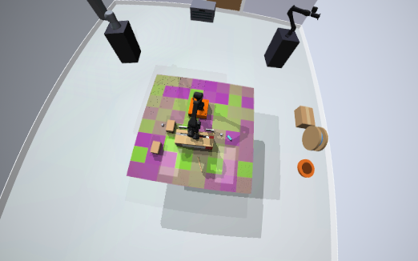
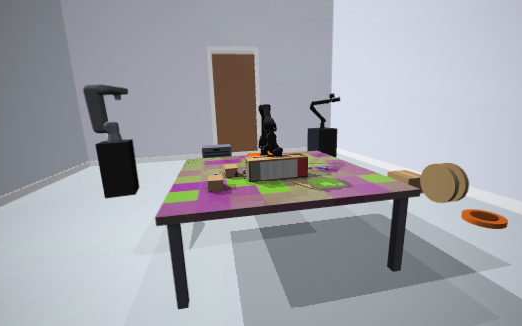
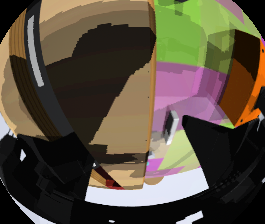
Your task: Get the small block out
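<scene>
Right now my gripper tip is 5 cm short of the red piece and 2 cm to the right of it. From my gripper tip the other things lie so: long tan box: 4 cm to the right, 3 cm ahead, 2 cm below; then cyan piece: 33 cm to the left, 8 cm below, 3 cm ahead; then thin stick: 31 cm ahead, 8 cm below.
</scene>
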